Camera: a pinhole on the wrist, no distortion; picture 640 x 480 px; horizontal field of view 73.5 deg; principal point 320.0 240.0 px. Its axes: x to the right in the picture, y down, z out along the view. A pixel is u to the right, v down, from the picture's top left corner.
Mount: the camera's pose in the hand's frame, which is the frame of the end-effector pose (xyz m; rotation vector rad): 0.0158 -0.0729 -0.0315 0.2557 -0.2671 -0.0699
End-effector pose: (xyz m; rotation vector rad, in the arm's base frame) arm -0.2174 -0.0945 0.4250 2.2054 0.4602 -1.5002
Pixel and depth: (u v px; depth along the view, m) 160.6 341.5 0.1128
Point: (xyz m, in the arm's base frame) -0.3269 -0.0732 0.4415
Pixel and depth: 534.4 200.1 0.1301
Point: -0.3443 -0.0427 0.3318
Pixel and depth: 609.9 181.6 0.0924
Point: -0.3088 -0.0313 0.3376
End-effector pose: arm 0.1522 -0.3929 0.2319 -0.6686 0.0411 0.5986
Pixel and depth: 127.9 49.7 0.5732
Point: -0.0027 -0.6409 0.8597
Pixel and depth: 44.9 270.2 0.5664
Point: -0.2431 -0.4764 0.7445
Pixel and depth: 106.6 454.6 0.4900
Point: -0.2354 -0.2691 0.6055
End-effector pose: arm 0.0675 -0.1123 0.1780 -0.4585 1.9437 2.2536
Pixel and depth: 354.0 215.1 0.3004
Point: 0.1205 0.1641 0.0674
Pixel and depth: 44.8 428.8 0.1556
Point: 0.1757 0.0092 0.1965
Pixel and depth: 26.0 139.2 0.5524
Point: 0.5775 0.3324 0.1025
